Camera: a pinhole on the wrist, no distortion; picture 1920 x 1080 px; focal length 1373.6 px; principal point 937.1 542.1 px. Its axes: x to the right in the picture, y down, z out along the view. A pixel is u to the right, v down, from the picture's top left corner.
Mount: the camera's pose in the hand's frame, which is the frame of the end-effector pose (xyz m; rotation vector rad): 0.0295 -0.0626 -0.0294 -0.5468 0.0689 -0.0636
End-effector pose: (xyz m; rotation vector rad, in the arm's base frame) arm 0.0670 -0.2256 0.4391 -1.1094 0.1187 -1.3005
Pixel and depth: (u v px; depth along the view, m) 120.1 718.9 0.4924
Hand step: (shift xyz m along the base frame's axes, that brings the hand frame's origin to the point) 0.3485 0.3545 -0.1050
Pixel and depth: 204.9 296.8 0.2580
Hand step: 0.1392 0.1933 0.0409
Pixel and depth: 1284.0 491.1 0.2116
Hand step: 0.1547 0.0035 0.1026
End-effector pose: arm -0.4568 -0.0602 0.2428 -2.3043 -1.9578 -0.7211
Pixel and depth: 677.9 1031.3 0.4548
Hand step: 0.3873 0.0117 -0.1671
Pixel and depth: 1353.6 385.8 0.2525
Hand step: 0.1113 0.1707 -0.1200
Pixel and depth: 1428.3 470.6 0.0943
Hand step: 0.0043 0.0861 -0.0260
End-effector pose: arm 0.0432 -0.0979 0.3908 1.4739 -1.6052 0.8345
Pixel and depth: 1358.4 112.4 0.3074
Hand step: -0.0413 -0.3107 -0.0045
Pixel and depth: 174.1 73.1 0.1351
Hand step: 0.0135 -0.0846 -0.0866
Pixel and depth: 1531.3 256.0 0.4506
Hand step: -0.1242 -0.4578 0.0418
